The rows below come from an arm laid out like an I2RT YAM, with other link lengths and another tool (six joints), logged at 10 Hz.
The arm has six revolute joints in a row. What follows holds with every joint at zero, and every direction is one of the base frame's. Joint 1 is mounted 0.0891 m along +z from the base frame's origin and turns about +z. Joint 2 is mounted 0.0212 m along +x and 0.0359 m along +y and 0.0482 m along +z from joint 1 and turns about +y. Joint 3 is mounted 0.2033 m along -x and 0.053 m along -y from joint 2 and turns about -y. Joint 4 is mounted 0.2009 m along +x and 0.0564 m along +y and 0.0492 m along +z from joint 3 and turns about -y. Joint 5 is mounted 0.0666 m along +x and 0.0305 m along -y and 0.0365 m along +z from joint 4 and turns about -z. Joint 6 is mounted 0.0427 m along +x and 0.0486 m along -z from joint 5 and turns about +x. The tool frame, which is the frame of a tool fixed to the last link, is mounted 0.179 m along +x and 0.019 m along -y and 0.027 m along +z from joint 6; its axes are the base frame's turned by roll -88.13, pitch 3.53 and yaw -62.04 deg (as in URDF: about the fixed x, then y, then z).
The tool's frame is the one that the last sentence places.
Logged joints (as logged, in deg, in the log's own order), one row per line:
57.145 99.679 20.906 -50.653 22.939 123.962
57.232 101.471 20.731 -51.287 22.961 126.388
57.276 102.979 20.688 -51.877 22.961 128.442
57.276 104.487 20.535 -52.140 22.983 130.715
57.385 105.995 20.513 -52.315 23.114 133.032
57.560 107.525 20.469 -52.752 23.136 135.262
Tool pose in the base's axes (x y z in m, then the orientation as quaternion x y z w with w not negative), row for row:
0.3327 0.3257 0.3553 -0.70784 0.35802 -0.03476 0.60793
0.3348 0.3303 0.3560 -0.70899 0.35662 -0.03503 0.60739
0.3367 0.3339 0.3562 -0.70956 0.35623 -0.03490 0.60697
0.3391 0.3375 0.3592 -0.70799 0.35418 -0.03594 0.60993
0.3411 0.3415 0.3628 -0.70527 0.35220 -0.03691 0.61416
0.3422 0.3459 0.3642 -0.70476 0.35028 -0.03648 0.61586
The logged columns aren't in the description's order. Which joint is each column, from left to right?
Columns, left to right: joint 1, joint 2, joint 6, joint 4, joint 5, joint 3.
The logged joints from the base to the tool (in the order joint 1, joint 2, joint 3, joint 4, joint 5, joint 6), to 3 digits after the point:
57.145 99.679 123.962 -50.653 22.939 20.906
57.232 101.471 126.388 -51.287 22.961 20.731
57.276 102.979 128.442 -51.877 22.961 20.688
57.276 104.487 130.715 -52.140 22.983 20.535
57.385 105.995 133.032 -52.315 23.114 20.513
57.560 107.525 135.262 -52.752 23.136 20.469

